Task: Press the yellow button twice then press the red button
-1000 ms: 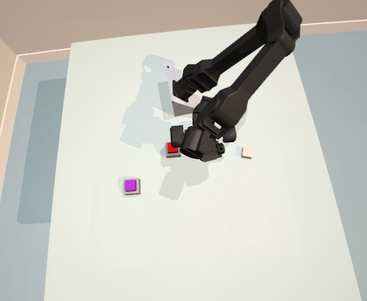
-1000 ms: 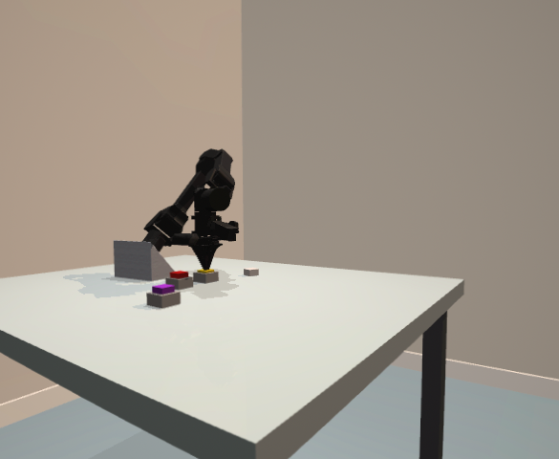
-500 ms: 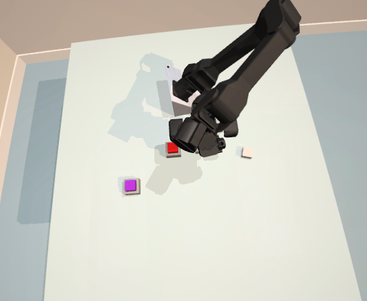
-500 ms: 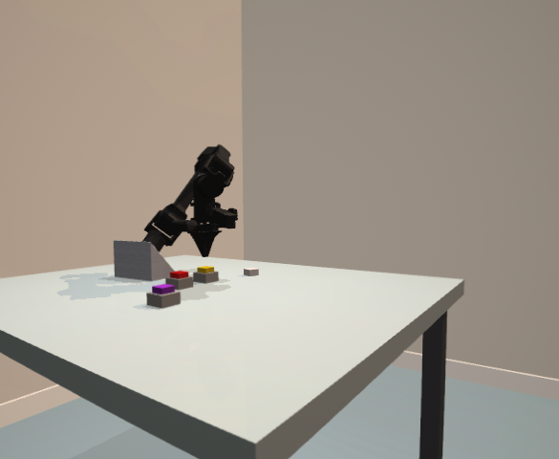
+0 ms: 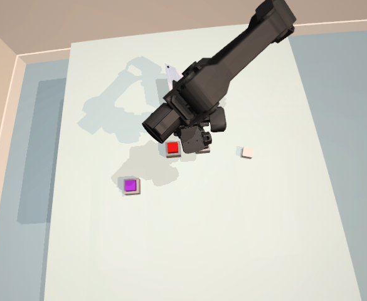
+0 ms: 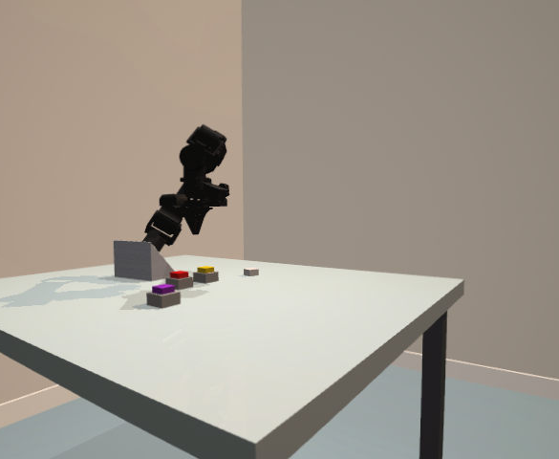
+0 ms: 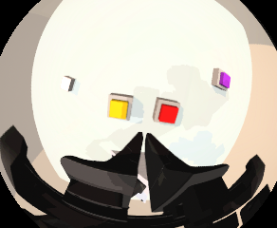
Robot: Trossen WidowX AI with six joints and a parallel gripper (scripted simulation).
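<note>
Right now my gripper tip is 5 cm to the left of the red button and 10 cm above it. From my gripper tip the other things lie so: white block 3 cm ahead, 19 cm to the left, 12 cm below; yellow button 1 cm behind, 4 cm to the left, 10 cm below; purple button 11 cm ahead, 19 cm to the right, 10 cm below.
</note>
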